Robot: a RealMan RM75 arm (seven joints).
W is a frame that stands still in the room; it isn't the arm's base.
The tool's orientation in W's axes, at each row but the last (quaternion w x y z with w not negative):
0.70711, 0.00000, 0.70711, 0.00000
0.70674, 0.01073, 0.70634, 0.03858
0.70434, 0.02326, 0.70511, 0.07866
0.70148, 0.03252, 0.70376, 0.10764
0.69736, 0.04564, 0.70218, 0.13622
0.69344, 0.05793, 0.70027, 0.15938
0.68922, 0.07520, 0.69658, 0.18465
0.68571, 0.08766, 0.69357, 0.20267
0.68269, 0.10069, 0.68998, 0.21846
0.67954, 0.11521, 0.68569, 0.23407
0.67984, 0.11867, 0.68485, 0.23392
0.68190, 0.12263, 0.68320, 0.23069
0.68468, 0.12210, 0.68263, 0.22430
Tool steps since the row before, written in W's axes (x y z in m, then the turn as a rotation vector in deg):
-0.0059, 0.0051, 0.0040, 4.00, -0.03, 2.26
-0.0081, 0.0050, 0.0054, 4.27, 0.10, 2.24
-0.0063, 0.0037, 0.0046, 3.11, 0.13, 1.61
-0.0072, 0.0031, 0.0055, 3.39, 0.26, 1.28
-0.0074, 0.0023, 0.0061, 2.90, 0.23, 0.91
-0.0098, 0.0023, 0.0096, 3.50, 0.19, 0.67
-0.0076, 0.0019, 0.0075, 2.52, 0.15, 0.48
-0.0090, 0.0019, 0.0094, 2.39, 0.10, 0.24
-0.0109, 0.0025, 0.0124, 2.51, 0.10, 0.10
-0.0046, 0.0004, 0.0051, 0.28, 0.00, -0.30
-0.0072, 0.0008, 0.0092, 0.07, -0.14, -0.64
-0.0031, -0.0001, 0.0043, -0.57, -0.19, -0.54
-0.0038, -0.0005, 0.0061, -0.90, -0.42, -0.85
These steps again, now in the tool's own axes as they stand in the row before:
-0.0040, 0.0051, -0.0059, -2.26, -0.03, 4.00
-0.0050, 0.0057, -0.0079, -2.23, 0.09, 4.27
-0.0040, 0.0048, -0.0060, -1.60, 0.12, 3.12
-0.0047, 0.0049, -0.0068, -1.25, 0.15, 3.41
-0.0051, 0.0047, -0.0070, -0.89, 0.09, 2.91
-0.0081, 0.0065, -0.0092, -0.69, -0.11, 3.50
-0.0060, 0.0056, -0.0071, -0.49, -0.07, 2.52
-0.0074, 0.0069, -0.0084, -0.29, -0.19, 2.38
-0.0095, 0.0094, -0.0100, -0.17, -0.27, 2.49
-0.0041, 0.0035, -0.0043, 0.25, -0.19, 0.27
-0.0073, 0.0062, -0.0067, 0.49, -0.44, 0.03
-0.0037, 0.0024, -0.0029, 0.40, -0.34, -0.61
-0.0055, 0.0030, -0.0036, 0.58, -0.64, -0.98

